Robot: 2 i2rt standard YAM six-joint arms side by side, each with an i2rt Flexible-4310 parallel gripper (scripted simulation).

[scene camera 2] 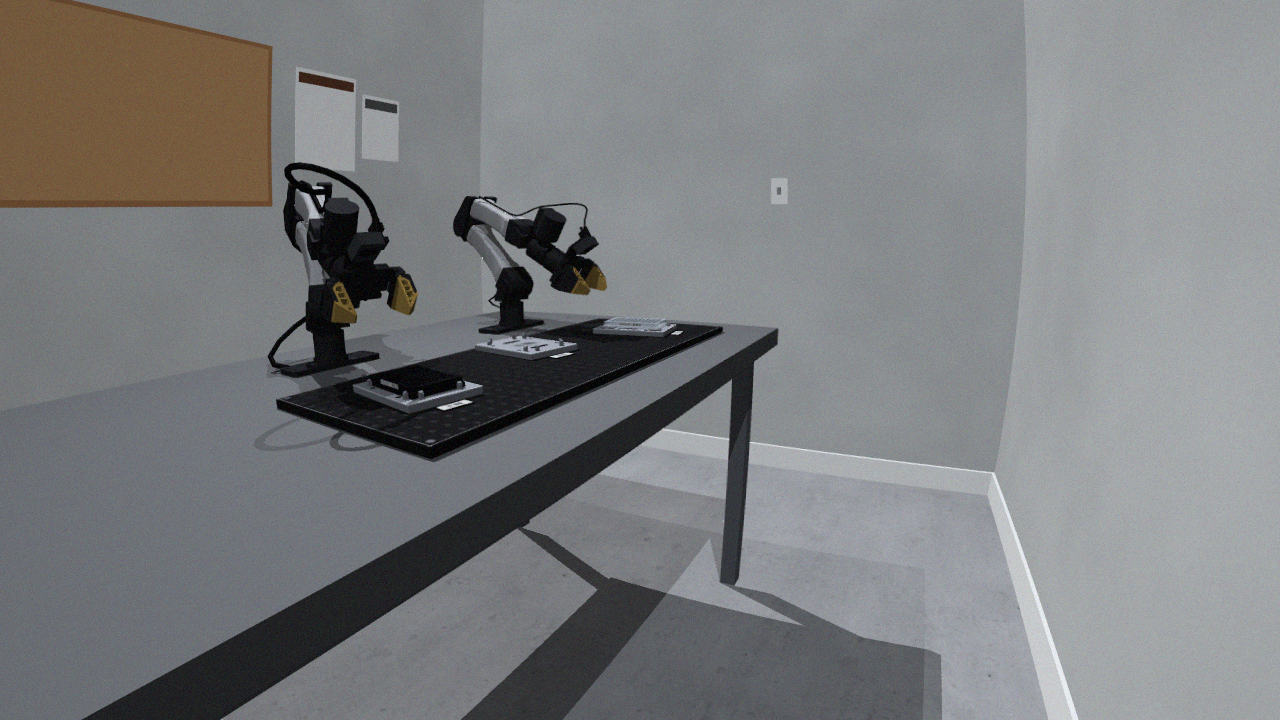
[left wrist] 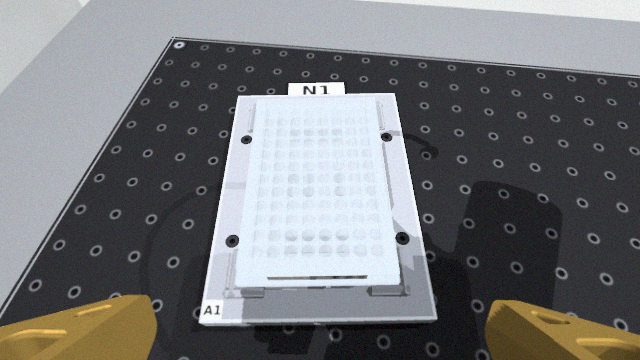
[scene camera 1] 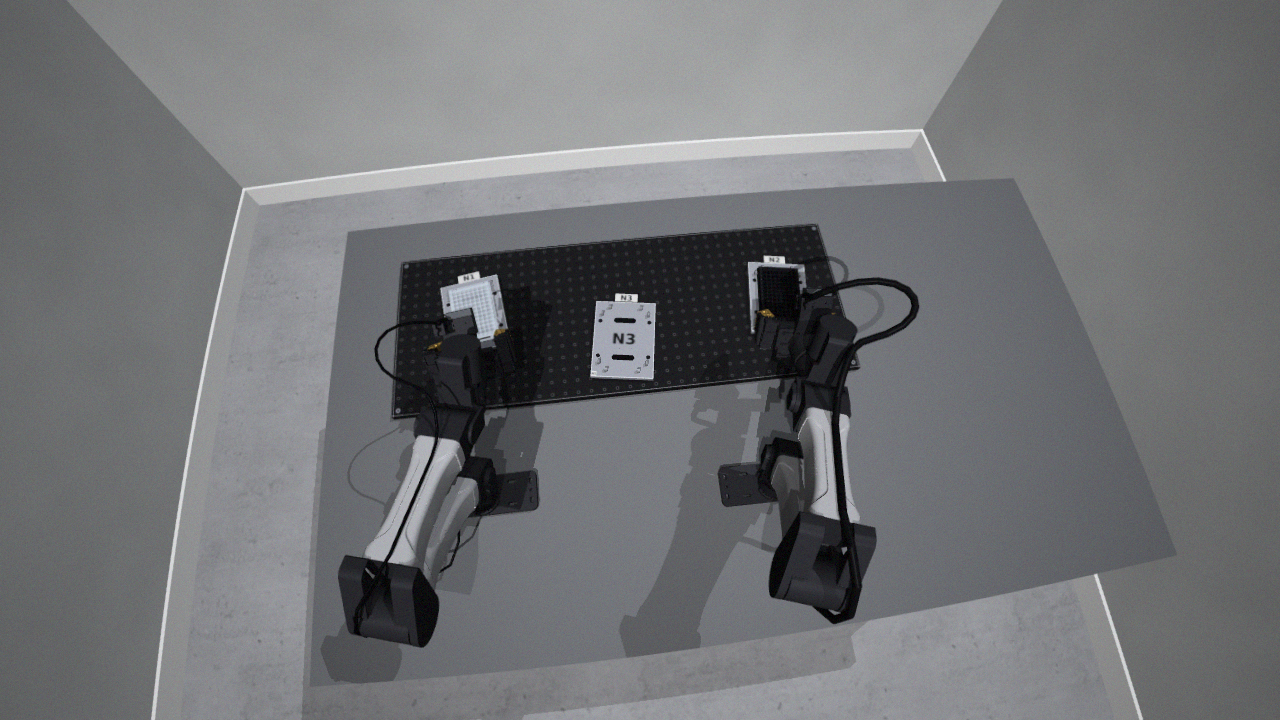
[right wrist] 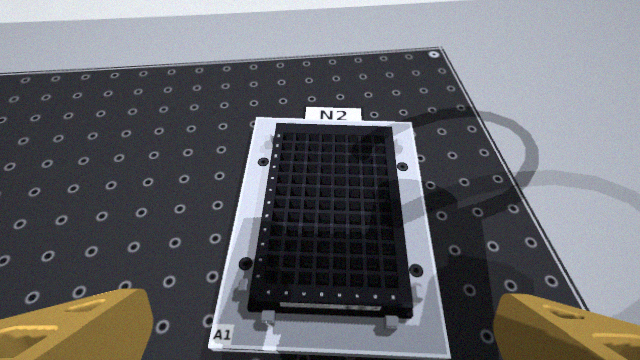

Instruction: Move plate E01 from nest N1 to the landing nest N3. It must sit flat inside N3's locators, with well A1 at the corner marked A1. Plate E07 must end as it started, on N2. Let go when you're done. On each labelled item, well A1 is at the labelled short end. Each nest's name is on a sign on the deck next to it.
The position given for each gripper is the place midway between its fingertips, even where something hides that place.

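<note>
The left gripper (scene camera 2: pixel 597 290) is in view; the left gripper (scene camera 1: pixel 471 338) is visible again, as is the left gripper (left wrist: pixel 320 313). The right gripper (scene camera 2: pixel 383 315) can be seen too. A clear-white plate E01 (scene camera 1: pixel 480 294) is visible, and there is another view of the clear-white plate E01 (left wrist: pixel 316 212), while in the right wrist view the clear-white plate E01 is out of frame. A black plate E07 (scene camera 2: pixel 412 379) is present, with further views of the black plate E07 (scene camera 1: pixel 786 284) and again of the black plate E07 (right wrist: pixel 319 173); in the left wrist view the black plate E07 is out of frame. The scene also includes a nest N1 (scene camera 1: pixel 496 298), a nest N2 (scene camera 2: pixel 475 392) and a landing nest N3 (scene camera 1: pixel 645 332).
</note>
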